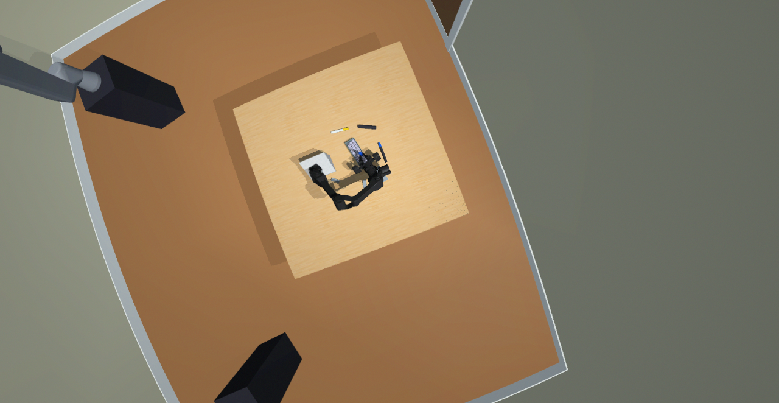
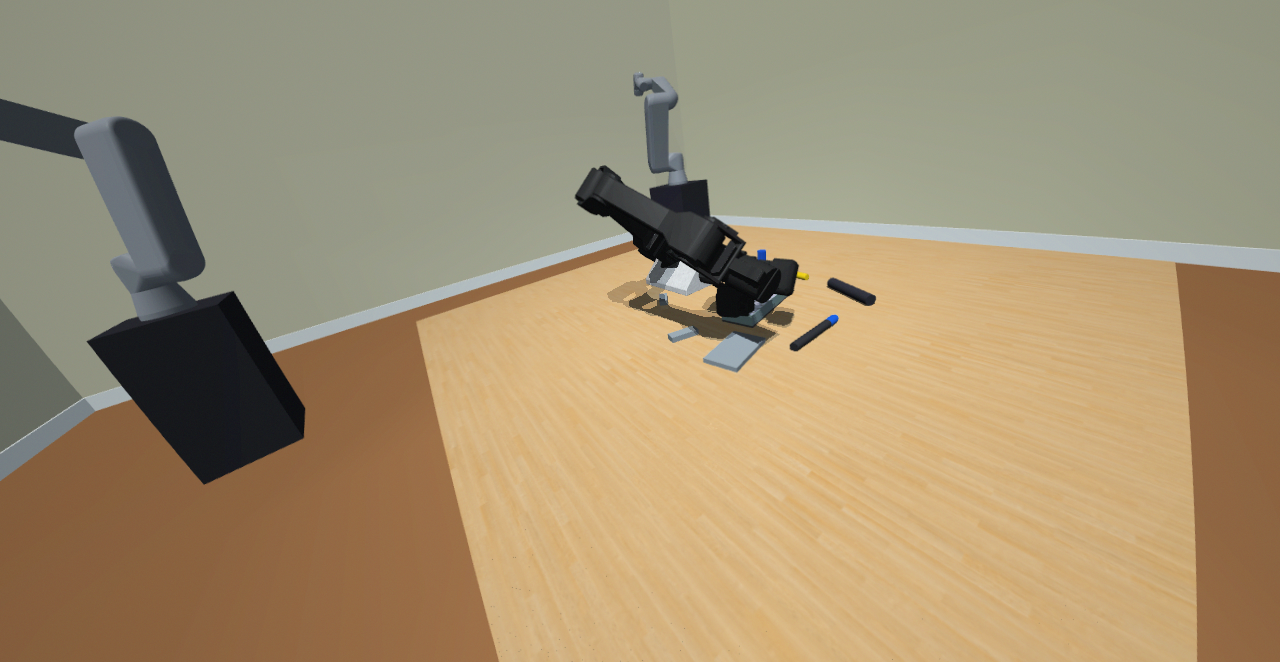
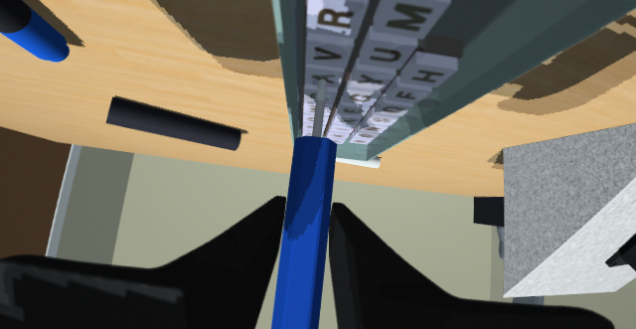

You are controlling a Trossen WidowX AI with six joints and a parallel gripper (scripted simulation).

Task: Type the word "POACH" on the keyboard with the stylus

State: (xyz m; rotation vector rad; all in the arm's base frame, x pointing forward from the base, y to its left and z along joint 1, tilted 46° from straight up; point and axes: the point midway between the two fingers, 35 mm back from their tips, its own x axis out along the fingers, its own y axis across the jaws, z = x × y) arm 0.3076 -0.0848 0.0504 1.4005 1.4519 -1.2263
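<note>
The yellow-capped white marker is 40 mm behind my gripper tip, 220 mm to the left of it and 60 mm below it. The rest, counted from my gripper tip: grey stylus tip 50 mm below; blue stylus 10 mm below; blue-tipped black pen 130 mm ahead, 20 mm to the right, 60 mm below.
</note>
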